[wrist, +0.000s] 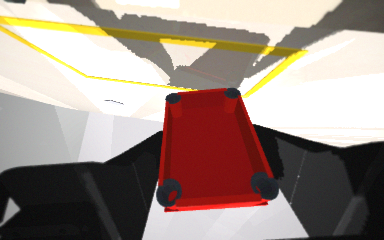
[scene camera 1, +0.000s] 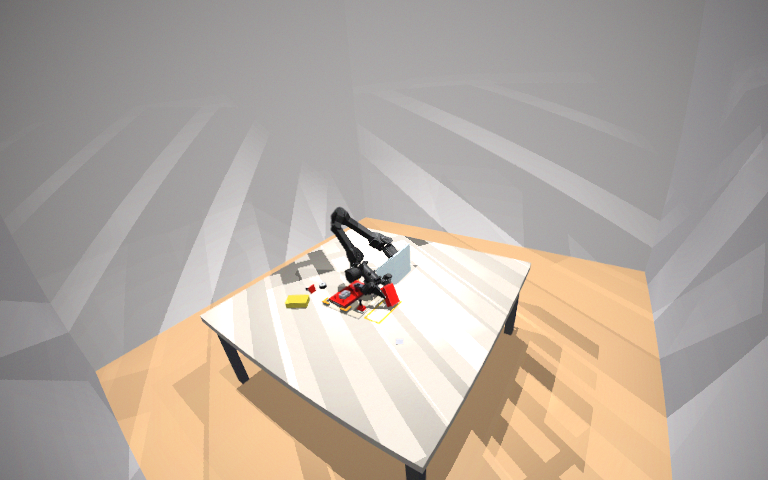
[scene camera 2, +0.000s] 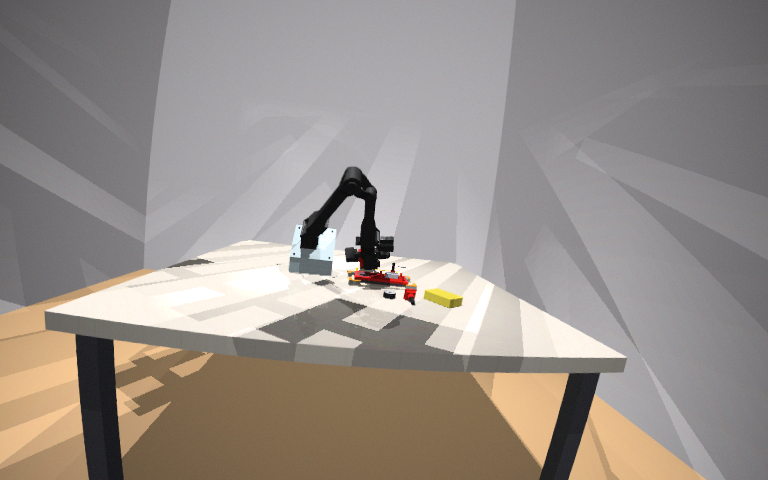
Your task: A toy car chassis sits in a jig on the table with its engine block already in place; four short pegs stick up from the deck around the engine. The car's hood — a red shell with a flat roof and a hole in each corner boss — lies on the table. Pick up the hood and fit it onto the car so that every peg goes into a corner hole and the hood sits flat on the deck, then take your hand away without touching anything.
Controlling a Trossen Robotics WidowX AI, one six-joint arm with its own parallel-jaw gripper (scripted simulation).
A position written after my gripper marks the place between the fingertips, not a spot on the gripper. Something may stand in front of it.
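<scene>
My gripper (wrist: pixel 207 132) visible, red hood (wrist: pixel 211 158) too.
</scene>
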